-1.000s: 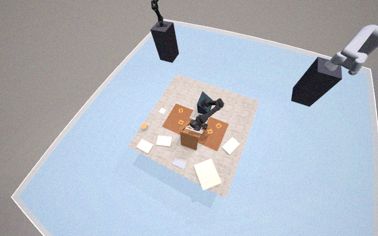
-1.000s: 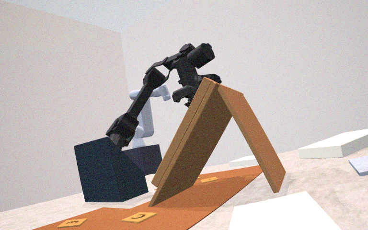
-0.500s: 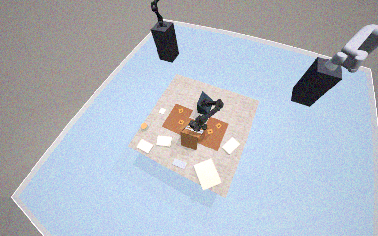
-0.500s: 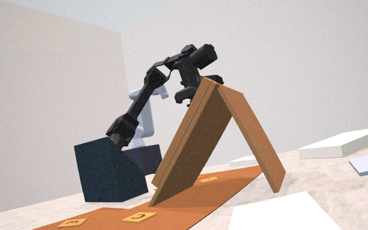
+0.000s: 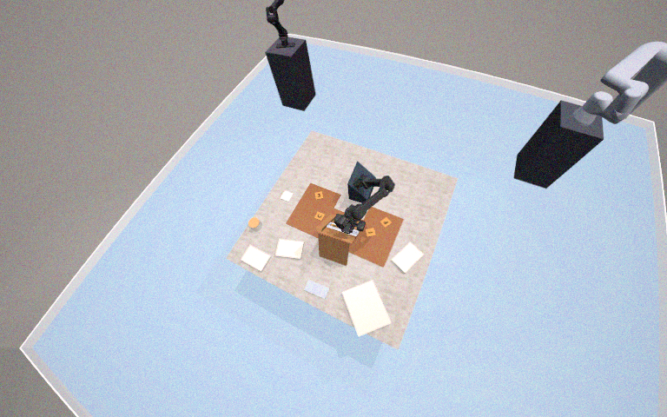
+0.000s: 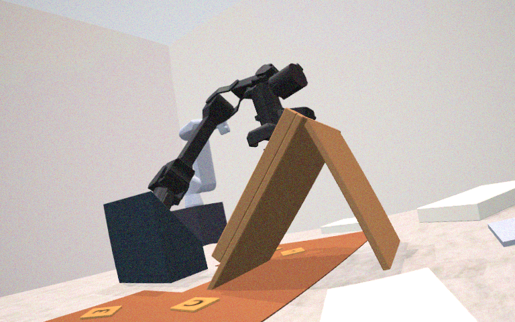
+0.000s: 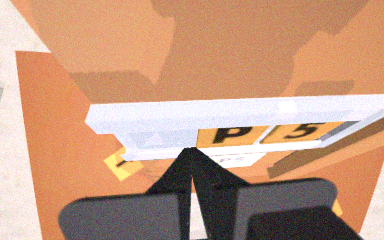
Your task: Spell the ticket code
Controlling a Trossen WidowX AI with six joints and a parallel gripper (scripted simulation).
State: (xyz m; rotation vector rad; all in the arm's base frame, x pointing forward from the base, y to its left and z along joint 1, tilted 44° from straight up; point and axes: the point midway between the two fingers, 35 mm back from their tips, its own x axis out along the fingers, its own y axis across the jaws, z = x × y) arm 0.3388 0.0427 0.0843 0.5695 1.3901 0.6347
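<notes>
Right now the orange tile marked p is 30 mm to the right of my gripper tip, 10 mm below it and 10 mm ahead of it. From my gripper tip the other things lie so: j tile (180 mm below, 110 mm to the left, 100 mm behind); then white ticket (80 mm below, 70 mm to the right, 50 mm behind); then orange tile marked 5 (100 mm to the right, 20 mm ahead, 10 mm below).
</notes>
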